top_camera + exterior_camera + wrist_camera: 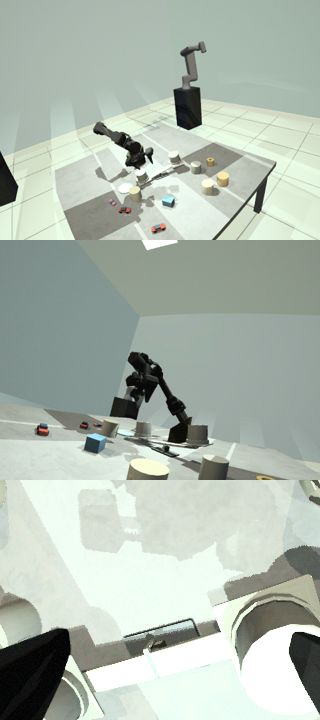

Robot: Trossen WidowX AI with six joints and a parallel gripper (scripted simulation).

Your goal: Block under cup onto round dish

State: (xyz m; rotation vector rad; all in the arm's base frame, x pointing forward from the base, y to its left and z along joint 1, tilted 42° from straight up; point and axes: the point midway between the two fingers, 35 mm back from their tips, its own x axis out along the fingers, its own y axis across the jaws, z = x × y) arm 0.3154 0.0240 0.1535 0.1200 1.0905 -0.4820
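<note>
The grey block lies 7 cm behind my gripper tip, 1 cm to the right of it and 12 cm below it. The rest, counted from my gripper tip: blue cube: 20 cm ahead, 1 cm to the left, 14 cm below; then small balance: 5 cm behind, 12 cm to the left, 12 cm below; then round dish: 9 cm behind, 14 cm to the right, 16 cm below.
</note>
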